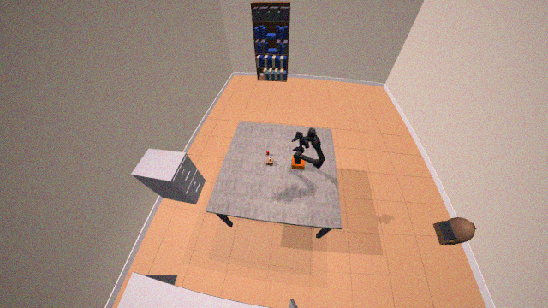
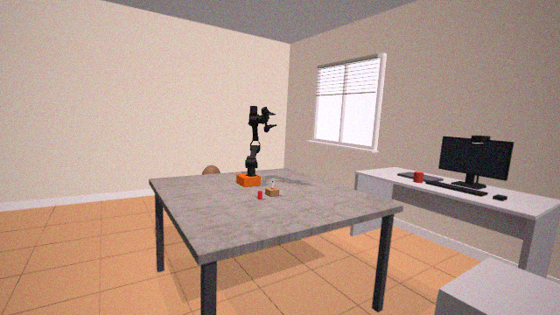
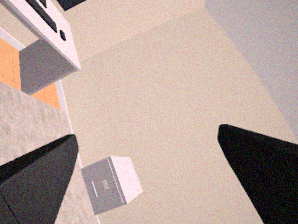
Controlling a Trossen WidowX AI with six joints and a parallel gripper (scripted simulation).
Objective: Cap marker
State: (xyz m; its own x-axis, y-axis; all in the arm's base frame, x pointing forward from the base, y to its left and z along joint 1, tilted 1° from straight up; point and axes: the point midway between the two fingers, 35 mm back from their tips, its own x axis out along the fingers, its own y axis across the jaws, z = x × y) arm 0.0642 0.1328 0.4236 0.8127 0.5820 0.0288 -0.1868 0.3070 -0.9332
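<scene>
My gripper tip is 25 cm short of the red cap, 28 cm to the left of it and 47 cm above it. From my gripper tip the other things lie so: tan holder block (22 cm ahead, 16 cm to the right, 48 cm below).
</scene>
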